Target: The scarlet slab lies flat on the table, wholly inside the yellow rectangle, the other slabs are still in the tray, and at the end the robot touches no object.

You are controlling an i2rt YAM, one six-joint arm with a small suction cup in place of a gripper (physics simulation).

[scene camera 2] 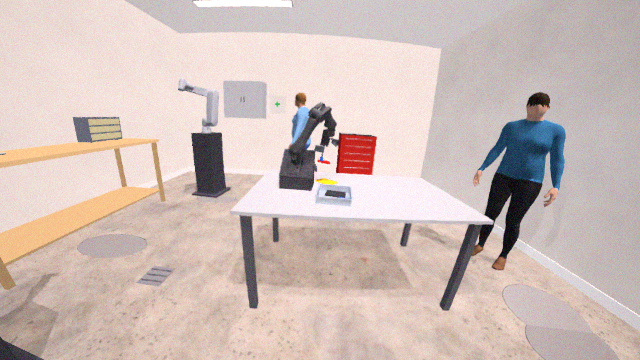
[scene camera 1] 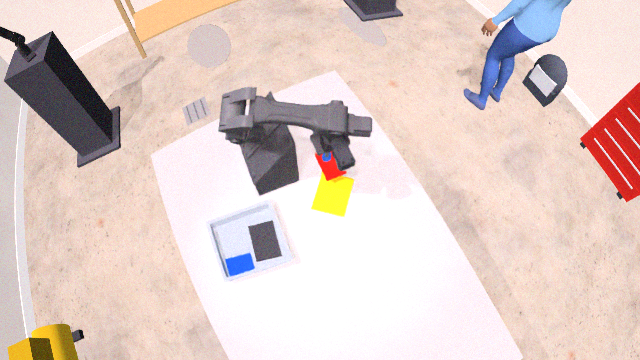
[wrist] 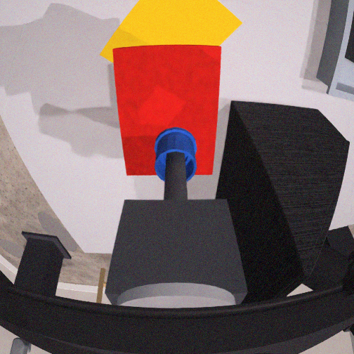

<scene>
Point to a scarlet slab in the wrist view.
161, 86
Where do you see a grey tray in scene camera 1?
At 229, 234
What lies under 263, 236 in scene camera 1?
A black slab.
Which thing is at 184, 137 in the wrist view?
My suction cup.
</scene>
